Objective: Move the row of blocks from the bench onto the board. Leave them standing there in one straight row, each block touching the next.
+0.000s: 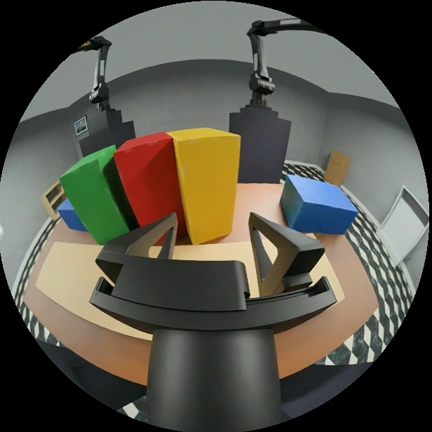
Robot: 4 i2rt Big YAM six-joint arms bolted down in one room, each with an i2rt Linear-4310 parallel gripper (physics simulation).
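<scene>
A green block (97,200), a red block (152,185) and a yellow block (207,185) stand upright side by side near the far edge of the pale board (70,280). The red and yellow blocks appear to touch at the top; a dark wedge shows between green and red. I cannot tell whether their bases are on the board or on the brown bench (355,285). The arm3 gripper (214,217) is open, its fingers on the near side of the yellow block, and the left finger hides part of the red block's foot. The other grippers do not show.
A blue block (320,205) lies on the bench at the right, and another blue block (72,217) shows behind the green one at the left. Two black arms (101,75) (260,65) stand on dark pedestals (105,135) (262,150) beyond the bench.
</scene>
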